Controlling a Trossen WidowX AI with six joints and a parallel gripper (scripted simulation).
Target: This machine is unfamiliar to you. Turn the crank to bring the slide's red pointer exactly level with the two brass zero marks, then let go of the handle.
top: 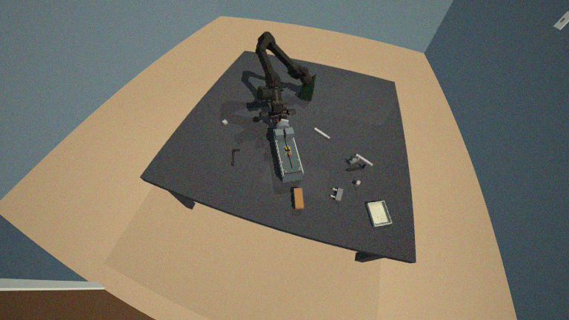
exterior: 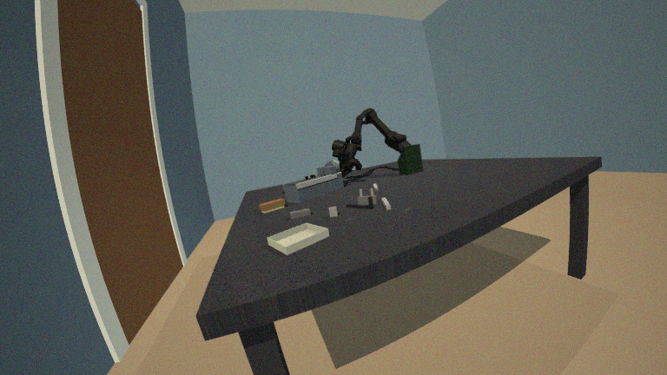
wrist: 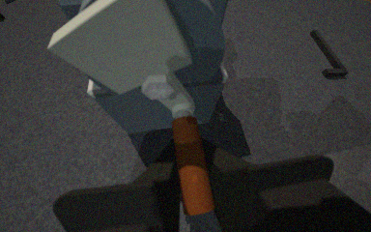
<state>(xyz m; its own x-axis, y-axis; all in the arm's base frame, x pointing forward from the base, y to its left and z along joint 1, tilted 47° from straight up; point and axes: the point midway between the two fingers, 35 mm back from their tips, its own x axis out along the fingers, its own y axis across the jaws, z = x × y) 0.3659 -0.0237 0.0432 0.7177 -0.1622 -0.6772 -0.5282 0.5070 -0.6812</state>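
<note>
Right now my gripper tip is 2 cm past the orange crank handle, 1 cm to the left of it and 3 cm below it. The rest, counted from my gripper tip: crank 1 cm behind, 4 cm above; then red pointer 16 cm ahead, 12 cm to the left, 5 cm above; then orange block 31 cm ahead, 23 cm to the left, 2 cm below.
</note>
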